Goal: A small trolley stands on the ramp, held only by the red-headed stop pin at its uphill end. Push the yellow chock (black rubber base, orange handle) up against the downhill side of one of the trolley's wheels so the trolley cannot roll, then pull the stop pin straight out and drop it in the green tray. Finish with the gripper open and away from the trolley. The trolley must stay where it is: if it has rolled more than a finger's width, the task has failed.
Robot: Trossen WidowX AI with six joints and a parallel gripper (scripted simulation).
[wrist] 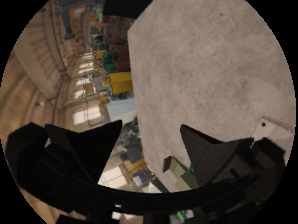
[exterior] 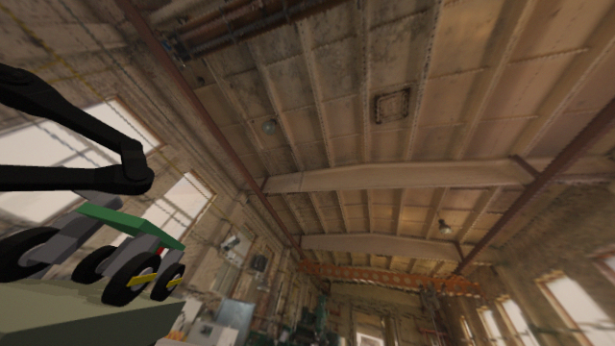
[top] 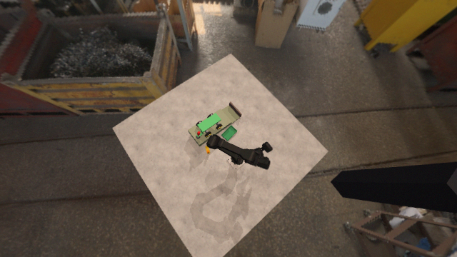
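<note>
The yellow chock lies 23 cm ahead of my gripper tip, 34 cm to the left of it and 15 cm below it. Round my gripper tip: dark end wall (39 cm ahead, 4 cm to the right, 14 cm below); trolley (36 cm ahead, 23 cm to the left, 5 cm below); green tray (25 cm ahead, 12 cm to the left, 17 cm below).
</note>
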